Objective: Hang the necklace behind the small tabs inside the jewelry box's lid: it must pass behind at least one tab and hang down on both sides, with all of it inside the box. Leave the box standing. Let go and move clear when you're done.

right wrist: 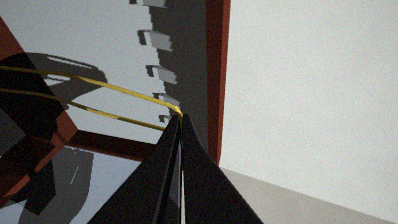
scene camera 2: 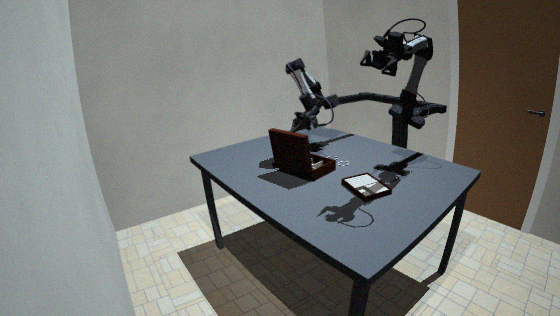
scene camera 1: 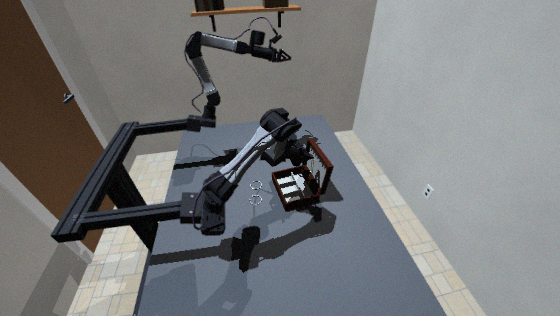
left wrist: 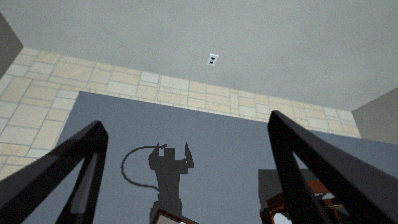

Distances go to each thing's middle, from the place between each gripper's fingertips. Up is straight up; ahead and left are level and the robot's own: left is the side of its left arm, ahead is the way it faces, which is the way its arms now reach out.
I see the jewelry box (scene camera 1: 291, 184) 110 mm below my right hand, 60 mm behind it and 10 mm to the left of it.
I see my left gripper 80 mm past the jewelry box, 470 mm to the left of it and 440 mm above it.
